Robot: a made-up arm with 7 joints.
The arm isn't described. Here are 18 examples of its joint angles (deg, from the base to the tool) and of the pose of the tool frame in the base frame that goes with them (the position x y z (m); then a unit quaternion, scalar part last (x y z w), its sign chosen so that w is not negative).
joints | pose
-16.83 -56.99 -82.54 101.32 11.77 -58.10 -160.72 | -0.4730 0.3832 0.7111 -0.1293 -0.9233 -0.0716 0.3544
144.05 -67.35 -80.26 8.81 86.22 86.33 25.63 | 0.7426 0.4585 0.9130 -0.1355 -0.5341 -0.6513 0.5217
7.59 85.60 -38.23 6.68 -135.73 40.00 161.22 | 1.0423 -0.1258 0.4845 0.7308 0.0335 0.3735 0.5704
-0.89 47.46 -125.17 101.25 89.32 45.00 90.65 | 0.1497 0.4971 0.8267 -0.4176 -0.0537 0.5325 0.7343
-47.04 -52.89 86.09 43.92 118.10 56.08 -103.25 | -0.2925 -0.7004 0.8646 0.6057 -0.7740 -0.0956 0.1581
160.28 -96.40 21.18 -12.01 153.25 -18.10 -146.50 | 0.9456 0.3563 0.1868 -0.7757 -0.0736 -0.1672 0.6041
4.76 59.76 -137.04 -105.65 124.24 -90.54 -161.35 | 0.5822 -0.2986 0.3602 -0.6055 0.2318 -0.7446 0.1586
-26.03 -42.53 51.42 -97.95 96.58 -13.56 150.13 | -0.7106 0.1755 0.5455 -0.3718 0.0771 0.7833 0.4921
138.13 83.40 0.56 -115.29 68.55 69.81 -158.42 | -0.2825 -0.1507 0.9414 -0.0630 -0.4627 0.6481 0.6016
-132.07 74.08 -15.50 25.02 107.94 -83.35 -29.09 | -0.6893 0.6394 0.4946 0.3921 -0.2812 -0.8302 0.2791
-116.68 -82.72 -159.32 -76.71 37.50 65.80 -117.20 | 0.3506 -0.4998 0.9593 0.6852 -0.5493 0.3992 0.2633
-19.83 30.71 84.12 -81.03 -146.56 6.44 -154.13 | 0.0049 0.6289 0.9753 -0.4412 -0.6260 0.3292 0.5524
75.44 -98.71 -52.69 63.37 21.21 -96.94 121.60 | 0.1064 0.8171 0.4683 -0.5261 -0.7798 0.3381 0.0274
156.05 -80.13 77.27 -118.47 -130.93 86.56 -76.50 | 0.4035 -0.2571 0.3766 -0.0083 -0.4826 -0.8175 0.3142
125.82 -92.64 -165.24 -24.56 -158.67 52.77 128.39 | 0.5849 0.7900 0.6631 0.3977 0.3885 0.8192 0.1407
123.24 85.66 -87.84 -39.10 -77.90 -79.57 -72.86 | -0.7181 -0.5369 0.3820 -0.7018 -0.2781 0.6534 0.0564
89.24 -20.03 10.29 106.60 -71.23 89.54 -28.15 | 0.0096 -0.2423 0.8939 -0.9406 0.0755 -0.1346 0.3023
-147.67 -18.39 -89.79 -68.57 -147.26 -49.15 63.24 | 0.3239 0.3040 1.1484 0.3055 -0.2151 0.5216 0.7670
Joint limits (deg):
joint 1: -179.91..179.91
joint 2: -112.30..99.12
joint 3: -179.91..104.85
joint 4: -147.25..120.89
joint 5: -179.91..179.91
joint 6: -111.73..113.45
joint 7: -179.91..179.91
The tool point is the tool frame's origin. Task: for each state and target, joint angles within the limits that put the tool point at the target. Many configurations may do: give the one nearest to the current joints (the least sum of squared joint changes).
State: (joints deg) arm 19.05 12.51 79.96 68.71 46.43 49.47 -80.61
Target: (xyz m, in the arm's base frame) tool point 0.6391 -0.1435 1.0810
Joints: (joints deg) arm -11.84 36.80 68.25 39.09 46.17 42.66 -79.45
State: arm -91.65 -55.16 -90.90 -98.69 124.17 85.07 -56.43
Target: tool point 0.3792 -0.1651 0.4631
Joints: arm -92.17 -68.42 -69.20 -124.42 130.92 84.32 -55.56
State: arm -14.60 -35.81 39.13 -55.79 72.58 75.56 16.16
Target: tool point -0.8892 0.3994 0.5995
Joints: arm 11.30 -62.62 45.98 -37.07 70.28 61.76 20.06
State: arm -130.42 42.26 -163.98 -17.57 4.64 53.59 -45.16
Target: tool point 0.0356 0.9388 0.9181
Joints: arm -86.76 53.34 -159.16 -17.01 3.92 42.64 -41.83
